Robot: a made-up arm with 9 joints. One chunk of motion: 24 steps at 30 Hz.
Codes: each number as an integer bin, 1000 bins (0 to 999) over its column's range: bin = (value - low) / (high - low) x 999, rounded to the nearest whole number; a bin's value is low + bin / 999 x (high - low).
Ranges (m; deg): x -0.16..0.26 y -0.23..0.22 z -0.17..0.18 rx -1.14..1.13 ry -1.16..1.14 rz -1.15..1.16
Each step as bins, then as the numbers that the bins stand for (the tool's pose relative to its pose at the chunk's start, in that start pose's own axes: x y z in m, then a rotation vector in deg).
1 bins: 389 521 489 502 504 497
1 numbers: 0.0035 0.0047 0.0013 0.00 0.00 0.00
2 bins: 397 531 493 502 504 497
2 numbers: 0.0069 0.0092 0.0027 0.00 0.00 0.00
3 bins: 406 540 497 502 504 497
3 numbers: 0.0107 0.0132 0.0041 0.00 0.00 0.00
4 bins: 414 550 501 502 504 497
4 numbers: 0.0141 0.0177 0.0055 0.00 0.00 0.00
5 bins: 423 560 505 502 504 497
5 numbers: 0.0178 0.0223 0.0069 0.00 0.00 0.00
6 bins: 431 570 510 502 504 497
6 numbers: 0.0212 0.0268 0.0087 0.00 0.00 0.00
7 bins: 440 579 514 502 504 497
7 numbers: 0.0250 0.0308 0.0101 0.00 0.00 0.00
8 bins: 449 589 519 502 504 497
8 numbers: 0.0288 0.0353 0.0118 0.00 0.00 0.00
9 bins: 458 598 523 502 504 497
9 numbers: 0.0326 0.0394 0.0132 0.00 0.00 0.00
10 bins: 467 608 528 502 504 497
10 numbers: 0.0363 0.0439 0.0150 0.00 0.00 0.00
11 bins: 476 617 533 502 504 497
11 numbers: 0.0401 0.0479 0.0167 0.00 0.00 0.00
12 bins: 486 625 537 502 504 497
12 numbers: 0.0443 0.0515 0.0181 0.00 0.00 0.00
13 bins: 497 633 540 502 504 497
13 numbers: 0.0489 0.0551 0.0192 0.00 0.00 0.00
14 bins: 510 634 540 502 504 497
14 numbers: 0.0544 0.0556 0.0192 0.00 0.00 0.00
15 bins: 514 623 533 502 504 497
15 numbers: 0.0561 0.0506 0.0167 0.00 0.00 0.00
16 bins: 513 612 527 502 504 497
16 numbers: 0.0557 0.0457 0.0146 0.00 0.00 0.00
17 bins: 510 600 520 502 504 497
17 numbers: 0.0544 0.0403 0.0122 0.00 0.00 0.00
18 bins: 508 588 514 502 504 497
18 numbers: 0.0536 0.0349 0.0101 0.00 0.00 0.00
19 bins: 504 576 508 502 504 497
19 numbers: 0.0519 0.0295 0.0080 0.00 0.00 0.00
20 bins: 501 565 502 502 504 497
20 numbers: 0.0506 0.0245 0.0059 0.00 0.00 0.00
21 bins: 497 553 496 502 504 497
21 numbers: 0.0489 0.0191 0.0038 0.00 0.00 0.00
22 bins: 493 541 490 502 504 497
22 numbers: 0.0473 0.0137 0.0017 0.00 0.00 0.00
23 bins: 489 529 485 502 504 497
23 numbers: 0.0456 0.0083 -0.0001 0.00 0.00 0.00
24 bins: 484 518 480 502 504 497
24 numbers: 0.0435 0.0033 -0.0018 0.00 0.00 0.00
